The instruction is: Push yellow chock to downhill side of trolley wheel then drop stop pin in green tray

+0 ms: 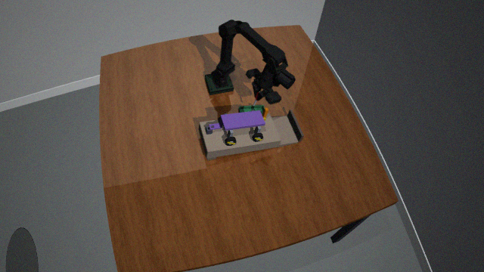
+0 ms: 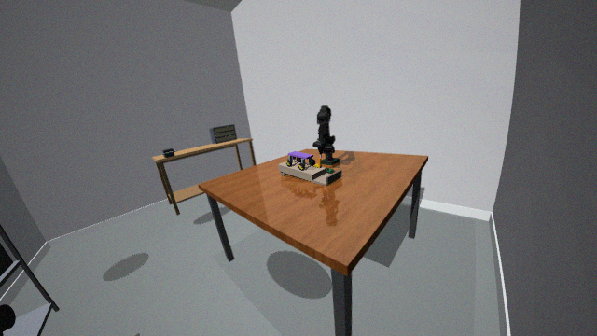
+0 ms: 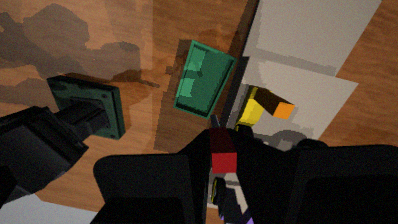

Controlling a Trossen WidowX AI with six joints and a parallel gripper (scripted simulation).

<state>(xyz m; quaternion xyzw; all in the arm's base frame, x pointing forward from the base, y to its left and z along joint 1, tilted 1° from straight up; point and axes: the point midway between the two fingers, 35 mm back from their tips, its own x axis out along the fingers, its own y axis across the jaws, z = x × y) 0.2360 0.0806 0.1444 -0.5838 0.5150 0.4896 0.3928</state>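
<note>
The red-headed stop pin is right at my gripper tip. Round my gripper tip: purple-topped trolley: 9 cm ahead, 11 cm to the right, 3 cm below; then yellow chock: 5 cm ahead, 6 cm below; then green tray: 2 cm behind, 14 cm below.
</note>
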